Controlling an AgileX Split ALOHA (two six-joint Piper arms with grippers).
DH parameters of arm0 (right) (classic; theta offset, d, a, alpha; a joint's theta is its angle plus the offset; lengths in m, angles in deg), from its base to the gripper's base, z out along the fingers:
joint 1: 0 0.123 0 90
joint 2: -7.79 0 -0.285 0
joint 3: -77.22 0 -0.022 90
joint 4: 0 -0.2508 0 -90
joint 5: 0 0 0.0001 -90
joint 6: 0 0.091 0 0
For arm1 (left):
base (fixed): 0 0 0 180
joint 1: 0 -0.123 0 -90
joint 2: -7.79 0 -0.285 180
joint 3: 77.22 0 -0.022 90
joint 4: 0 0.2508 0 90
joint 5: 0 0 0.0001 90
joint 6: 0 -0.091 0 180
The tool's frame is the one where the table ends.
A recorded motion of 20 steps. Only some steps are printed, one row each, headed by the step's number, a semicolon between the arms.
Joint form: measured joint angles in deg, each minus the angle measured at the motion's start. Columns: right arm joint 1, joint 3, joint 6, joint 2, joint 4, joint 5; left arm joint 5, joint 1, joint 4, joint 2, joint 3, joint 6.
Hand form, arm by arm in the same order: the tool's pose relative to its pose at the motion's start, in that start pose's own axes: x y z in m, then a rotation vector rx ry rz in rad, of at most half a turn. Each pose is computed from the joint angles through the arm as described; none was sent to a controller.
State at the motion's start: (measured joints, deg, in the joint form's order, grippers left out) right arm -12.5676 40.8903 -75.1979 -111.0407 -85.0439 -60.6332; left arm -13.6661 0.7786 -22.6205 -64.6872 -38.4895 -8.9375
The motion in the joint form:
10: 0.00 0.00 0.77 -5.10 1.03 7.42; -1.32 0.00 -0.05 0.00 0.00 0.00
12: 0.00 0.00 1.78 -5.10 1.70 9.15; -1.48 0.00 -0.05 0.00 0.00 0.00
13: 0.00 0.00 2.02 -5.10 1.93 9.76; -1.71 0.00 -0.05 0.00 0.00 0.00
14: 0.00 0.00 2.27 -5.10 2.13 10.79; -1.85 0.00 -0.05 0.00 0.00 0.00
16: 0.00 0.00 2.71 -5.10 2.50 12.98; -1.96 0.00 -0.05 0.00 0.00 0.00
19: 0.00 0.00 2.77 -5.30 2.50 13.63; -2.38 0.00 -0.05 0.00 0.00 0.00
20: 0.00 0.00 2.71 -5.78 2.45 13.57; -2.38 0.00 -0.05 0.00 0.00 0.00
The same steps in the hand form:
10: 0.0063 -0.0323 0.0106 0.1333 0.0296 0.0779; 0.0021 -0.0003 0.0000 0.0038 0.0227 -0.0008
12: 0.0066 -0.0351 0.0102 0.1650 0.0306 0.0880; 0.0023 -0.0004 0.0000 0.0042 0.0255 -0.0008
13: 0.0067 -0.0361 0.0100 0.1762 0.0309 0.0895; 0.0027 -0.0004 0.0000 0.0049 0.0294 -0.0008
14: 0.0066 -0.0378 0.0097 0.1943 0.0289 0.0911; 0.0029 -0.0005 -0.0001 0.0052 0.0319 -0.0008
16: 0.0063 -0.0412 0.0090 0.2325 0.0236 0.0934; 0.0031 -0.0005 -0.0001 0.0055 0.0338 -0.0008
19: 0.0064 -0.0430 0.0092 0.2437 0.0227 0.0967; 0.0037 -0.0006 -0.0001 0.0067 0.0410 -0.0008
20: 0.0073 -0.0448 0.0103 0.2430 0.0274 0.1030; 0.0037 -0.0006 -0.0001 0.0067 0.0410 -0.0008

